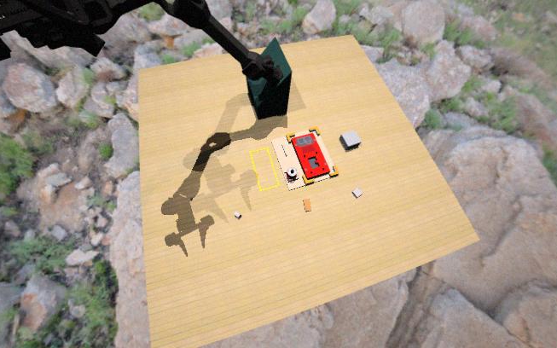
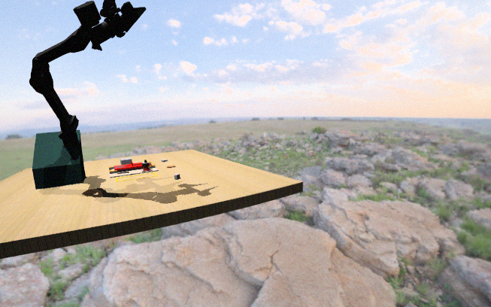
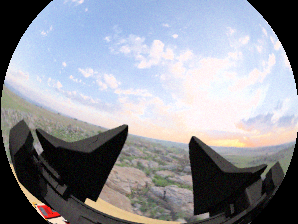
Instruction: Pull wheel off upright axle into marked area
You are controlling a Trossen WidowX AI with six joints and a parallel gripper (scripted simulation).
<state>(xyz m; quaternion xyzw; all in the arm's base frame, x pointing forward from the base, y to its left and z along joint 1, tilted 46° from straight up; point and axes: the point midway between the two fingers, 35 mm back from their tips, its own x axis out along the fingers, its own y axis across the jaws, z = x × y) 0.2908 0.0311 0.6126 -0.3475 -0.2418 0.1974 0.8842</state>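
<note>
Now: gripper tip 5 cm short of the dark round wheel, 37 cm to the right of it and 62 cm above it. The rest, counted from my gripper tip: upright axle (4 cm ahead, 37 cm to the left, 62 cm below); then grey block (3 cm behind, 69 cm to the left, 64 cm below); then orange piece (19 cm ahead, 39 cm to the left, 66 cm below).
</note>
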